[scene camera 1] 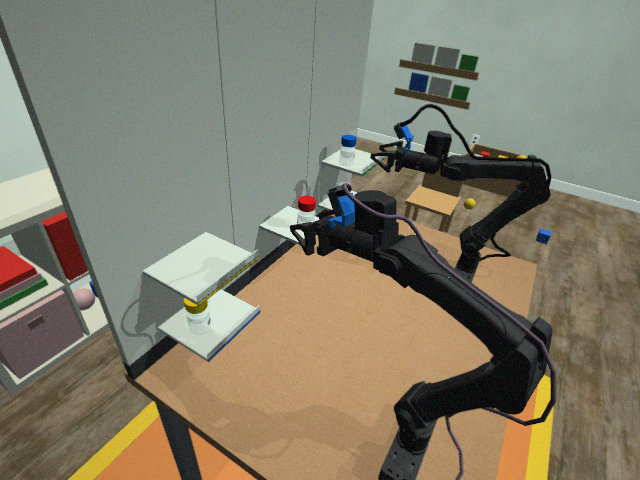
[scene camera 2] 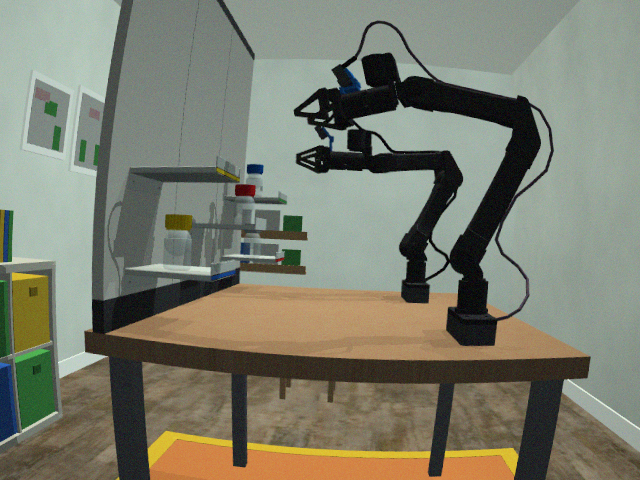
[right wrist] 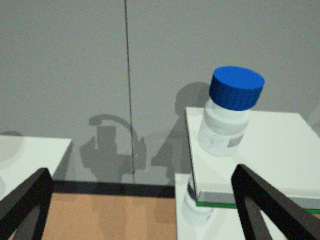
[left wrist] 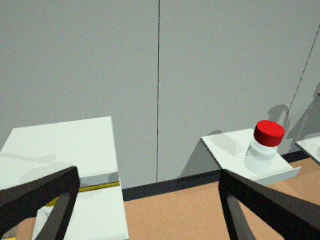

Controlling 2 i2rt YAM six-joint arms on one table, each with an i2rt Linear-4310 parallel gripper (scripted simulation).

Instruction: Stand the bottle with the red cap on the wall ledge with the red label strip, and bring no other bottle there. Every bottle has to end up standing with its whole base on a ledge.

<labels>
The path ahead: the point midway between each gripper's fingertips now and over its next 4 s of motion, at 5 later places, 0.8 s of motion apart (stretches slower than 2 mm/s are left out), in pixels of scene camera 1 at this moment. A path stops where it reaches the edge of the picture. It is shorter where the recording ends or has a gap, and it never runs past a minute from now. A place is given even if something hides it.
The left gripper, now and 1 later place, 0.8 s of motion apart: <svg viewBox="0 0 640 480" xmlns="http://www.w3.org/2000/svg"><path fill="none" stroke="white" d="M305 221L384 207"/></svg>
The right gripper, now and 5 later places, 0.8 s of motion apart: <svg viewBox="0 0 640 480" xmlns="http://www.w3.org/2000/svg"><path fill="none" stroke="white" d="M375 151L344 208L336 206L320 210L310 204L304 201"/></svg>
</labels>
